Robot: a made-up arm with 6 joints.
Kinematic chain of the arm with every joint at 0, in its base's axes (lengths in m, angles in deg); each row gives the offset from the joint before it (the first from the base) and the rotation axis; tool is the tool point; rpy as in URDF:
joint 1: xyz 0 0 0.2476 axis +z
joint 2: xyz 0 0 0 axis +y
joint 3: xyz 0.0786 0 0.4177 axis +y
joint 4: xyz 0.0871 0 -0.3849 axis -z
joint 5: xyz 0 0 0 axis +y
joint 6: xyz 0.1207 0 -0.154 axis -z
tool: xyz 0 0 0 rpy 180 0 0
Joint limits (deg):
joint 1: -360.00..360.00
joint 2: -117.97..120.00
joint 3: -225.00..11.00
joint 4: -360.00..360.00
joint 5: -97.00..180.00
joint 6: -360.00..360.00
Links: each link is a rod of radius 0.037 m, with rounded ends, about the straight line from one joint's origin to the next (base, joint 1, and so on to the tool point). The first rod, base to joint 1, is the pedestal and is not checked.
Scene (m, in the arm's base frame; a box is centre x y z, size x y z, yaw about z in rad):
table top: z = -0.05
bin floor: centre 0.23 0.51 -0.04 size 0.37 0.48 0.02 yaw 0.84
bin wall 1: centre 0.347 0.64 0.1 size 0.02 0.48 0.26 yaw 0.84
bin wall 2: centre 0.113 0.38 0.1 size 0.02 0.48 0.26 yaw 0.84
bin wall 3: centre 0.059 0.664 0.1 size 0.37 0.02 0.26 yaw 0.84
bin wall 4: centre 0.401 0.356 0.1 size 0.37 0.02 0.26 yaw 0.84
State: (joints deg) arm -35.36 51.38 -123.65 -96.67 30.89 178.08
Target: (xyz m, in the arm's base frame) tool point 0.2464 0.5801 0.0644
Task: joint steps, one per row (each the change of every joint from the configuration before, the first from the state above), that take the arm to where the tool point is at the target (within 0.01 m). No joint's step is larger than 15 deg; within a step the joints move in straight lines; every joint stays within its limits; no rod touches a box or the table.
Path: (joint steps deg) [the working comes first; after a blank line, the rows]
Joints at the target: 54.87 41.53 -68.84 -107.44 -7.02 178.08
Straight joint move there: touches bin wall 1, bin wall 4.

1: 14.78 -6.36 8.92 -1.98 -7.72 0.00
2: 14.77 -6.35 8.91 -1.98 -7.71 0.00
3: 14.78 -6.36 8.92 -1.98 -7.72 0.00
4: 14.78 -6.36 8.92 -1.99 -7.72 0.00
5: 14.77 -6.35 8.92 -1.98 -7.71 0.00
6: 14.78 -6.36 8.91 -1.98 -7.72 0.00
7: 0.79 14.15 0.65 0.56 4.19 0.00
8: 0.78 14.14 0.66 0.56 4.20 0.00

